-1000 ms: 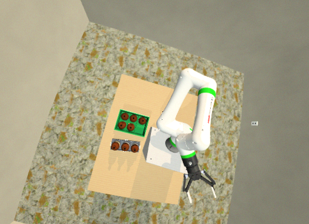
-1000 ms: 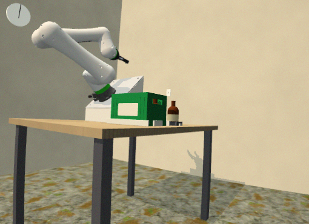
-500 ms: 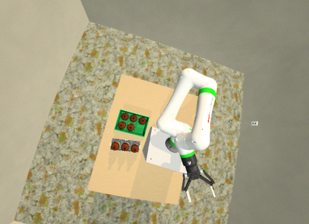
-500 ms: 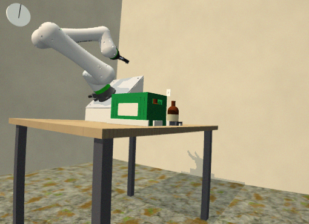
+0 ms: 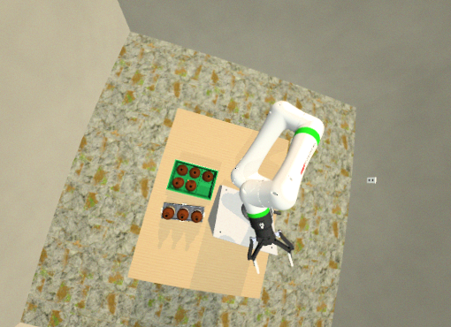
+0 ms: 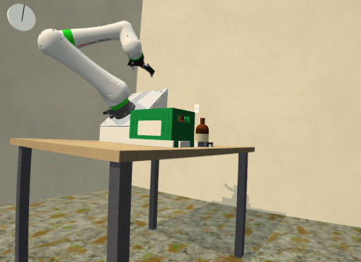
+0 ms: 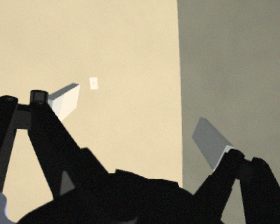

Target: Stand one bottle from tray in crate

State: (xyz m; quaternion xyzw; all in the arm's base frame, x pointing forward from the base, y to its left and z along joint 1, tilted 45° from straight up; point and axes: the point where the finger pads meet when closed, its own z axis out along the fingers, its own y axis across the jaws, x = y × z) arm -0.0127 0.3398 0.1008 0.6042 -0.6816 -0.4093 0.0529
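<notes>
Now: hand 440 mm short of the brown bottle, 420 mm above it and 40 mm to the left of it. From my hand the other things lie so: grey tray (490 mm below, 440 mm ahead, 40 mm to the right); green crate (440 mm ahead, 420 mm below, 270 mm to the right).
</notes>
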